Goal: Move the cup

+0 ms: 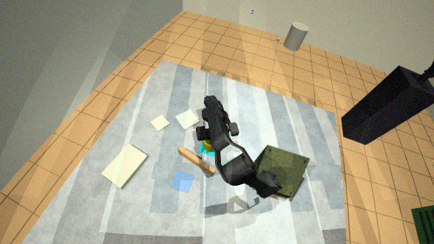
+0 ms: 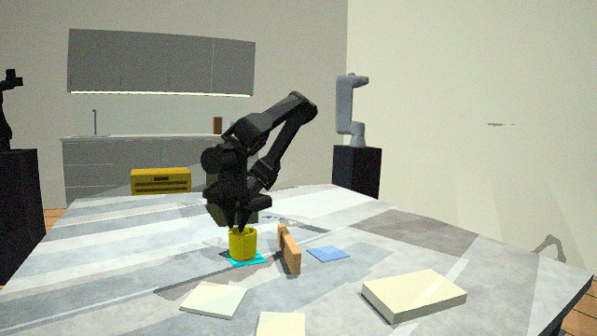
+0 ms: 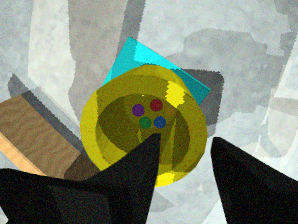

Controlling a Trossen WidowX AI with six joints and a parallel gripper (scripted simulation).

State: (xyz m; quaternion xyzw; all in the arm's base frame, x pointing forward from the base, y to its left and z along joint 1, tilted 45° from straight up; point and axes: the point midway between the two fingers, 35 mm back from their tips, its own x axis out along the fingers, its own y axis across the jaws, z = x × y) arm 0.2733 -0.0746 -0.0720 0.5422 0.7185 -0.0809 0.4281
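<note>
Right now my gripper tip is 3 cm above the yellow cup, 2 cm short of it and 1 cm to the right of it. Also, from my gripper tip: light blue pad 23 cm to the left, 8 cm below, 7 cm ahead; wooden bar 12 cm to the left, 5 cm below, 5 cm ahead; cyan pad 8 cm below, 3 cm ahead, 2 cm to the left.
</note>
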